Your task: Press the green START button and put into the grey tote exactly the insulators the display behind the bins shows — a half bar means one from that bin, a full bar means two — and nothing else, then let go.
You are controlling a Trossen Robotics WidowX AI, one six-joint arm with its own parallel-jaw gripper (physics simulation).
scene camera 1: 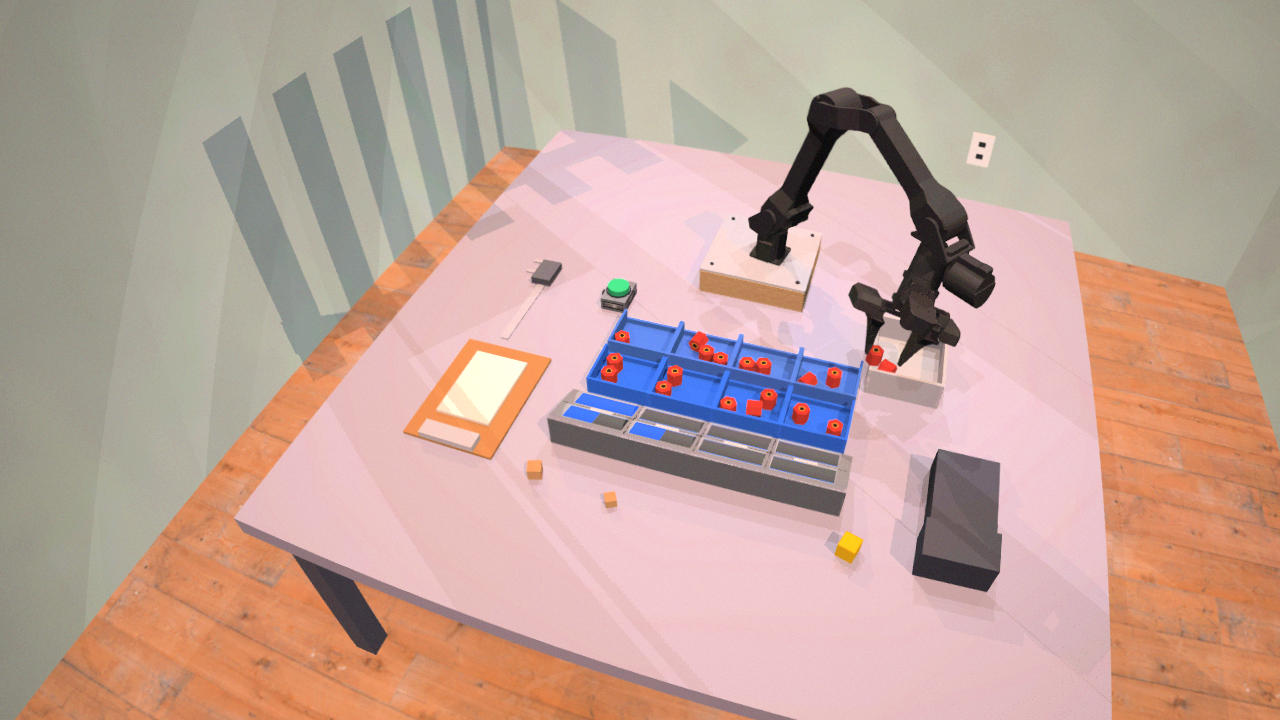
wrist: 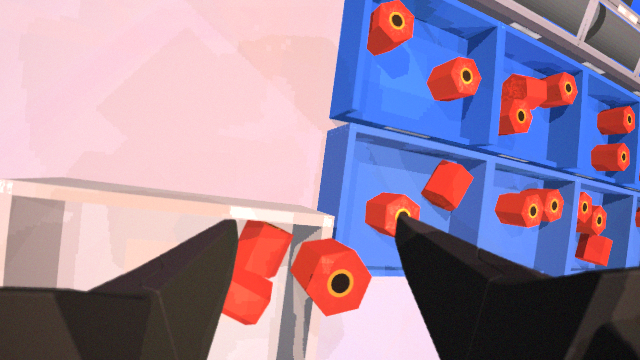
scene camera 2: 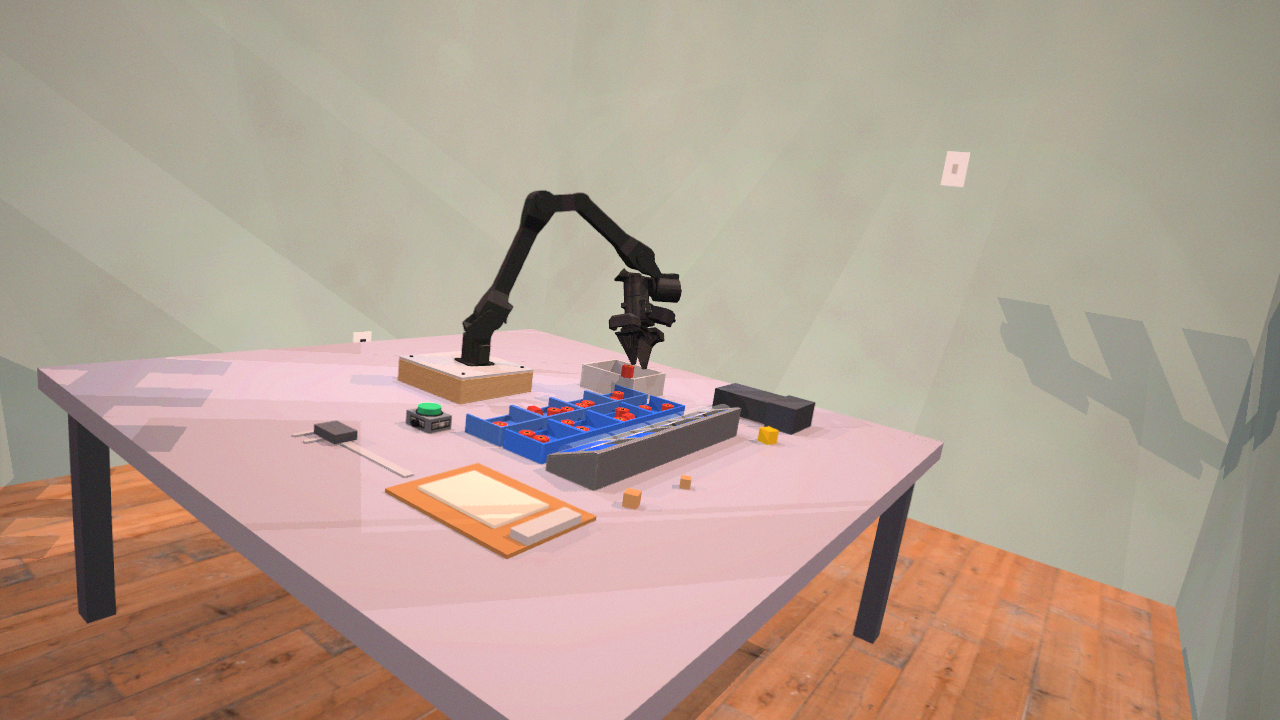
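The grey tote [scene camera 1: 905,391] [scene camera 2: 597,377] [wrist: 150,199] stands beside the blue bins [scene camera 1: 832,440] [scene camera 2: 526,445] [wrist: 336,167], which hold red insulators. One insulator [scene camera 1: 874,355] [scene camera 2: 627,370] [wrist: 325,267] is upright and high at the tote's bin-side wall; what it rests on is hidden. Two more, an upper one [wrist: 264,249] and a lower one [wrist: 248,300], lie in the tote. My gripper [scene camera 1: 886,360] [scene camera 2: 639,364] [wrist: 317,229] is open above that side, the upright insulator showing between its fingers in the wrist view. The display [scene camera 1: 698,461] [scene camera 2: 653,458] shows one full and two half blue bars. The green START button [scene camera 1: 618,287] [scene camera 2: 430,409] is left of the bins.
A dark stepped block [scene camera 1: 959,519] [scene camera 2: 763,407] is near the tote. A yellow cube [scene camera 1: 848,547] [scene camera 2: 768,435] and two orange cubes, one larger [scene camera 1: 534,469] and one smaller [scene camera 1: 609,499], lie near the display. An orange board [scene camera 1: 491,442] and a dark plug [scene camera 1: 546,272] lie left.
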